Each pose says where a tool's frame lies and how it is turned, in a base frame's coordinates. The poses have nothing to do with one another.
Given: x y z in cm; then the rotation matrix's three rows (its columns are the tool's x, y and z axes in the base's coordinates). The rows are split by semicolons.
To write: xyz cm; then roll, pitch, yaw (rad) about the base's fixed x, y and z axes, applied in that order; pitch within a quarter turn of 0, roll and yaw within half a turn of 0. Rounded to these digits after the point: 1 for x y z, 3 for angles. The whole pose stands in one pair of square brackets.
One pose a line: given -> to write
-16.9 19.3 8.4; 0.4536 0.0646 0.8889; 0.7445 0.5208 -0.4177; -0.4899 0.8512 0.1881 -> [-16.9 19.3 8.4 1.353 0.512 1.024]
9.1 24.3 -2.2; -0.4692 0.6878 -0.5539; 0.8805 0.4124 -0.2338; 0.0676 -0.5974 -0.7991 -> [9.1 24.3 -2.2 -2.500 -0.068 2.060]
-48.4 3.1 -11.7; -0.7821 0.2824 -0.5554; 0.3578 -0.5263 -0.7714; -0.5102 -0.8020 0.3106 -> [-48.4 3.1 -11.7 -1.201 0.535 2.713]
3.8 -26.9 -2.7; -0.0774 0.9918 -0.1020; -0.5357 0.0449 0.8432; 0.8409 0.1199 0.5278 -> [3.8 -26.9 -2.7 0.223 -0.999 -1.714]
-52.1 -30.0 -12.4; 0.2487 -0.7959 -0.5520; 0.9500 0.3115 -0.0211; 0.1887 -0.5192 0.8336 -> [-52.1 -30.0 -12.4 -0.557 -0.190 1.315]
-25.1 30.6 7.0; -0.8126 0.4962 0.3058; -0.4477 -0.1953 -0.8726; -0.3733 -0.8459 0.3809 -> [-25.1 30.6 7.0 -1.148 0.383 -2.638]
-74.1 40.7 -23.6; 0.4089 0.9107 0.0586; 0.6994 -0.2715 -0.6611; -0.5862 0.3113 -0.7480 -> [-74.1 40.7 -23.6 2.747 0.626 1.042]
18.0 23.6 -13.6; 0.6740 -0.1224 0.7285; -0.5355 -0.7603 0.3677; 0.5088 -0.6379 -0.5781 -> [18.0 23.6 -13.6 -2.307 -0.534 -0.671]
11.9 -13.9 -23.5; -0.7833 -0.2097 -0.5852; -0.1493 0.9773 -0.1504; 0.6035 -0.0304 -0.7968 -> [11.9 -13.9 -23.5 -3.103 -0.648 -2.953]
